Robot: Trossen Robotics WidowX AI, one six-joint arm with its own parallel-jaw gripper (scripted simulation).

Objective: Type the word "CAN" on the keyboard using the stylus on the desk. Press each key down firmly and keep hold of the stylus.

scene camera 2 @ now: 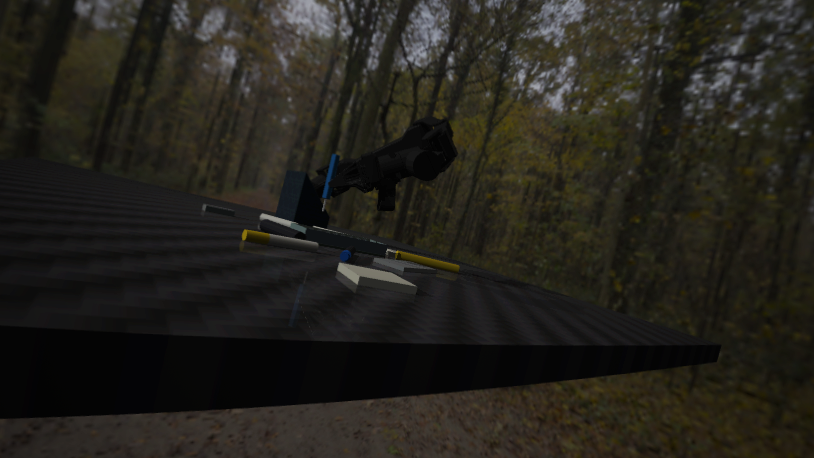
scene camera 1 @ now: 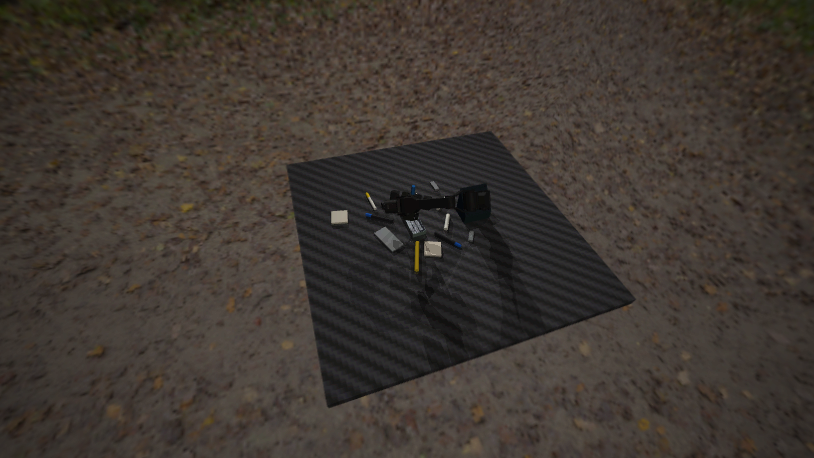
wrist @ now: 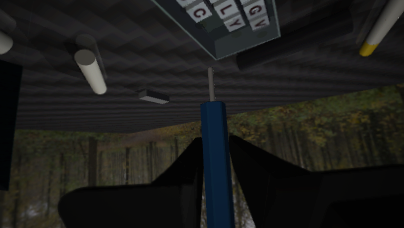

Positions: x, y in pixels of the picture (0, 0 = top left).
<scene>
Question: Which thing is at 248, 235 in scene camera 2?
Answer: A yellow-tipped marker.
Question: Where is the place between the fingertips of my gripper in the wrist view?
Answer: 215, 142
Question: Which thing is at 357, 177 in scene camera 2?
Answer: My gripper.
</scene>
